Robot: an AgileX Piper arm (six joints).
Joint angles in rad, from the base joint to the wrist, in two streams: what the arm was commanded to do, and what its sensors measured. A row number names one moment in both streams.
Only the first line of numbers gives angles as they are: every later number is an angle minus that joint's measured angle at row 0.
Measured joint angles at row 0: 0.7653, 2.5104, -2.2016, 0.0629, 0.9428, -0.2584
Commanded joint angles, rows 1 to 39: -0.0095, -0.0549, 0.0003, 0.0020, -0.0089, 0.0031; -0.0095, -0.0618, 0.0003, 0.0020, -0.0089, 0.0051; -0.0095, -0.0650, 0.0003, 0.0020, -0.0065, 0.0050; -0.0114, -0.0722, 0.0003, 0.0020, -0.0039, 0.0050; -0.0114, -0.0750, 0.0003, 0.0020, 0.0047, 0.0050; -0.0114, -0.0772, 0.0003, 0.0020, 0.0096, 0.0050; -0.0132, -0.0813, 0.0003, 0.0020, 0.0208, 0.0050; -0.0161, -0.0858, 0.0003, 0.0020, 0.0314, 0.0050; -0.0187, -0.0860, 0.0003, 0.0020, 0.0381, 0.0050; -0.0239, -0.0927, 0.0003, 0.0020, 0.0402, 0.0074; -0.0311, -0.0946, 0.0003, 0.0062, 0.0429, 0.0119; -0.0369, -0.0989, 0.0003, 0.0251, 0.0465, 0.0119; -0.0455, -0.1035, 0.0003, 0.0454, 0.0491, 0.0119; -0.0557, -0.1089, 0.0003, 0.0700, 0.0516, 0.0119; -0.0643, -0.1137, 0.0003, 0.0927, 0.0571, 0.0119; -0.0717, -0.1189, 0.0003, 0.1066, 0.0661, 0.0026; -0.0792, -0.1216, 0.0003, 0.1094, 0.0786, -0.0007; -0.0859, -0.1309, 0.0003, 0.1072, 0.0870, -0.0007; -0.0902, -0.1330, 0.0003, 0.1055, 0.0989, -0.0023; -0.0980, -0.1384, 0.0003, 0.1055, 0.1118, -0.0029; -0.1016, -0.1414, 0.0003, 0.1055, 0.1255, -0.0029; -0.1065, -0.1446, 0.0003, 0.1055, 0.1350, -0.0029; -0.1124, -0.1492, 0.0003, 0.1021, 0.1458, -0.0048; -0.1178, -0.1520, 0.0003, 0.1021, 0.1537, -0.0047; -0.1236, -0.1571, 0.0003, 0.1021, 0.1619, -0.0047; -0.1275, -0.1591, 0.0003, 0.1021, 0.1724, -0.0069; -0.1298, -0.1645, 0.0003, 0.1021, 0.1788, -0.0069; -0.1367, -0.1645, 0.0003, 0.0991, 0.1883, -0.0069; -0.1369, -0.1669, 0.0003, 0.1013, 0.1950, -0.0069; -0.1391, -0.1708, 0.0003, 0.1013, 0.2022, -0.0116; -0.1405, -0.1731, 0.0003, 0.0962, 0.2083, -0.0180; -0.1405, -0.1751, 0.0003, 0.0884, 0.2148, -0.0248; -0.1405, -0.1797, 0.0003, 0.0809, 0.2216, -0.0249; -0.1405, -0.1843, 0.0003, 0.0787, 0.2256, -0.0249; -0.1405, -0.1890, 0.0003, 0.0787, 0.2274, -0.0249; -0.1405, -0.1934, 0.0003, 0.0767, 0.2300, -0.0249; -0.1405, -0.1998, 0.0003, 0.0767, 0.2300, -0.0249; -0.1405, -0.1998, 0.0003, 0.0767, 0.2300, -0.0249; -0.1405, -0.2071, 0.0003, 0.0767, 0.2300, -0.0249
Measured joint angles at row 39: -0.1372, -0.1673, 0.0000, 0.0791, 0.2369, -0.0147
